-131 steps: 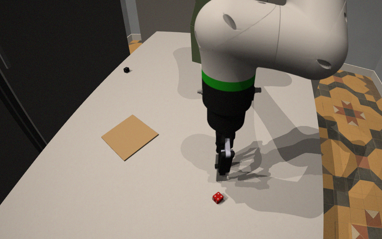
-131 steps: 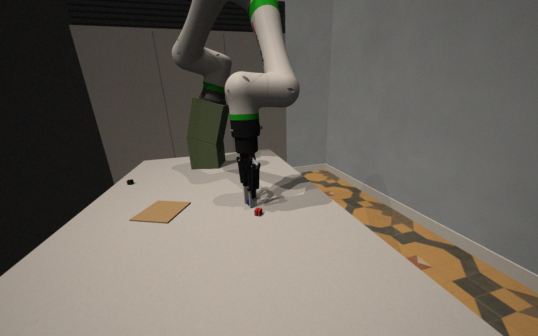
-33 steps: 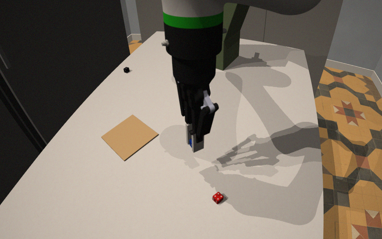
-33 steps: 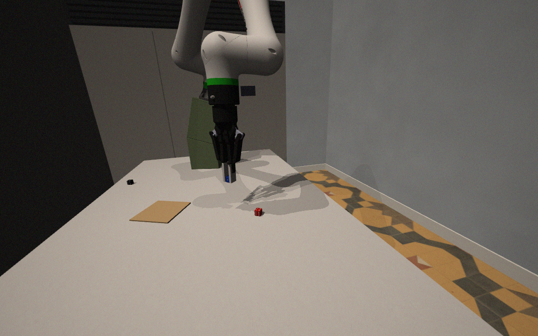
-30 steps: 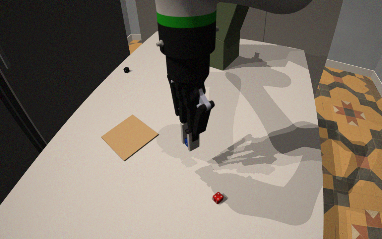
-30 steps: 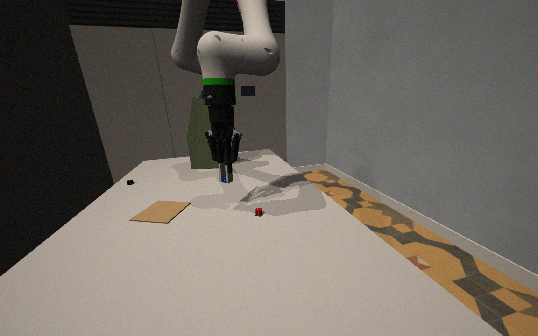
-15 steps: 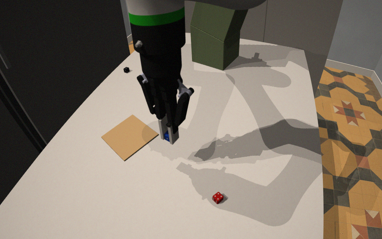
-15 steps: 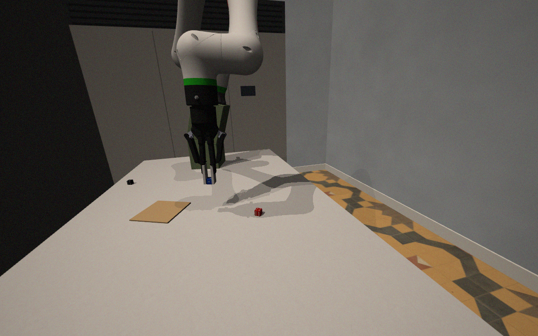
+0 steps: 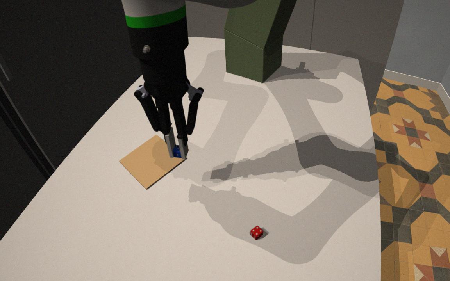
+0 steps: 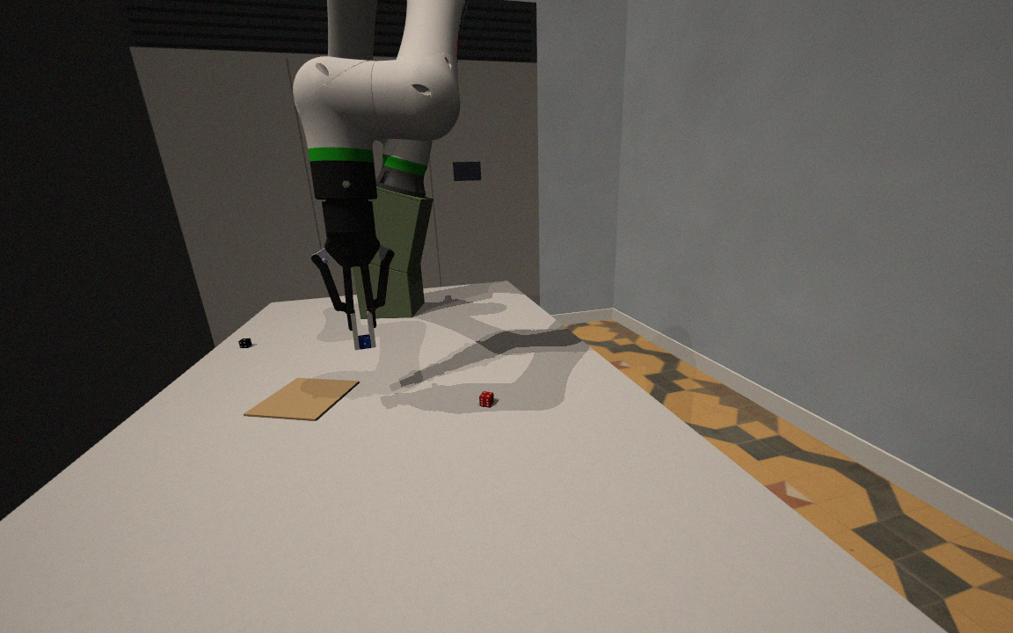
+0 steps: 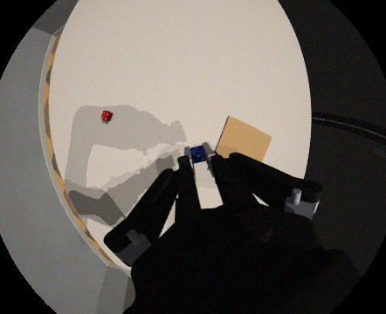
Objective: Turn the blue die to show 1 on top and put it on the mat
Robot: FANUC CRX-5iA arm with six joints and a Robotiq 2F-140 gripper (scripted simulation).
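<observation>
Right now my hand is 40 mm past the mat, 130 mm to the left of it and 130 mm above it. Also, from my hand: blue die (20 mm below); red die (80 mm ahead, 200 mm to the left, 130 mm below); black die (380 mm behind, 350 mm to the right, 130 mm below).
</observation>
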